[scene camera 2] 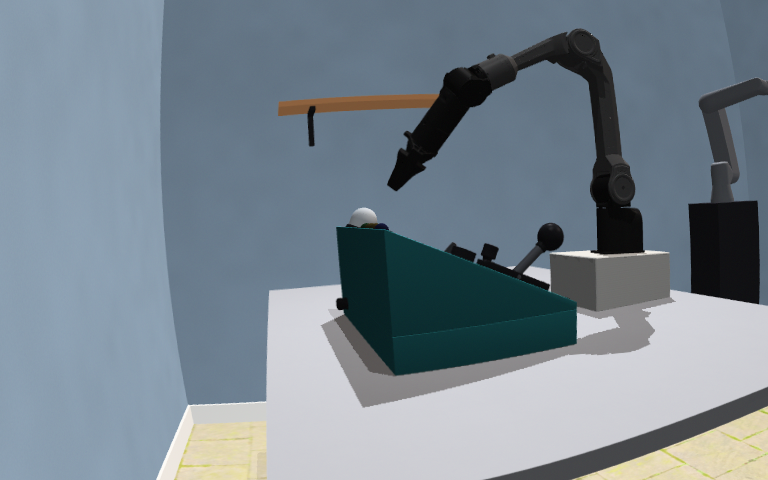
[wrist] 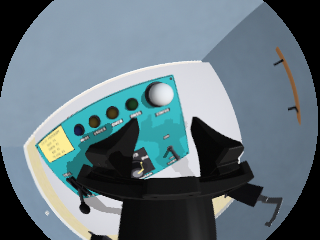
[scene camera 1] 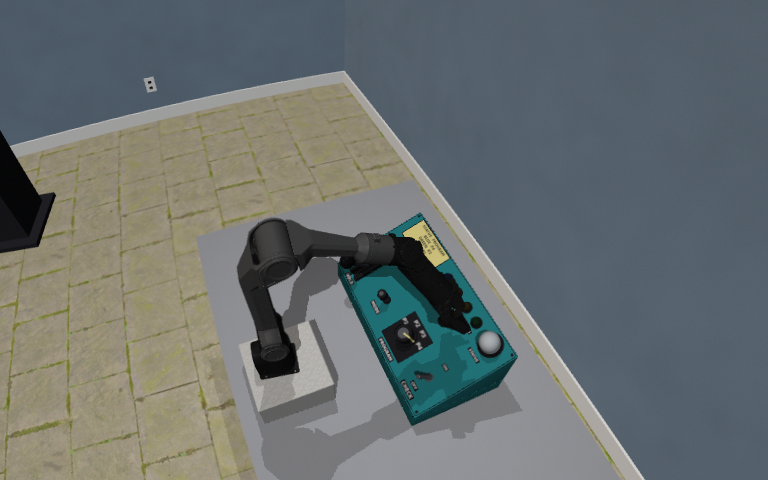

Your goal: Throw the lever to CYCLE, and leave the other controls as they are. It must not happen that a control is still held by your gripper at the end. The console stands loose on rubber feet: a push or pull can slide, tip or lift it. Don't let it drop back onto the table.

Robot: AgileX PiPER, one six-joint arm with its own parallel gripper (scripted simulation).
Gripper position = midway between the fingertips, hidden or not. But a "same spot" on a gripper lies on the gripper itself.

my gripper: scene camera 2; wrist; scene camera 1 464, 319
teal sloped console: scene camera 2 421, 309; wrist; scene camera 1
same spot on my gripper: [wrist: 112, 156] = [scene camera 2: 405, 150]
same spot on teal sloped console: [wrist: 162, 128] = [scene camera 1: 455, 359]
